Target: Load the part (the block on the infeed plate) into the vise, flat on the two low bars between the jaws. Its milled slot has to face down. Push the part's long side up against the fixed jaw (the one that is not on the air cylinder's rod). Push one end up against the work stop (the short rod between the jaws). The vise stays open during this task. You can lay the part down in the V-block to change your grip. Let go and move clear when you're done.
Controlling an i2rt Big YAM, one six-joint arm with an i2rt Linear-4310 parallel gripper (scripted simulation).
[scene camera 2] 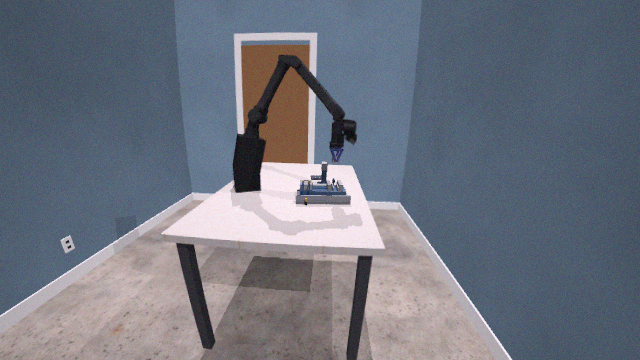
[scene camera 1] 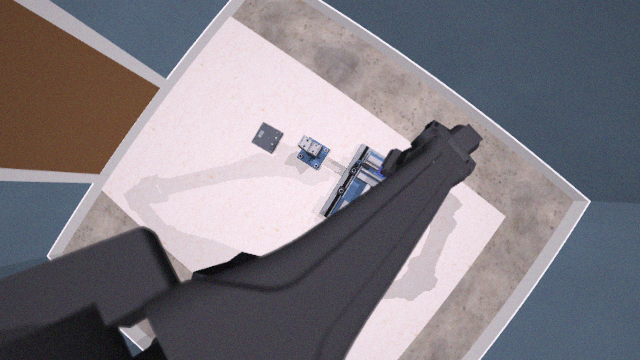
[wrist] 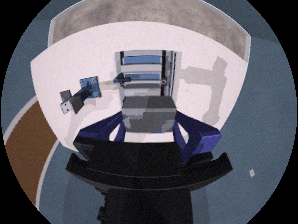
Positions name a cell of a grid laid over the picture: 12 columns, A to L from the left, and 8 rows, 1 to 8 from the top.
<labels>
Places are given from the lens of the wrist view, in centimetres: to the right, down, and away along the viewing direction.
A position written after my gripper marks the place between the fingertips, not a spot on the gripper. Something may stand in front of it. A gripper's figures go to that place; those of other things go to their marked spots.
my gripper (wrist: G5): 0, 0, 13
part (wrist: F5): -1, 0, 11
</labels>
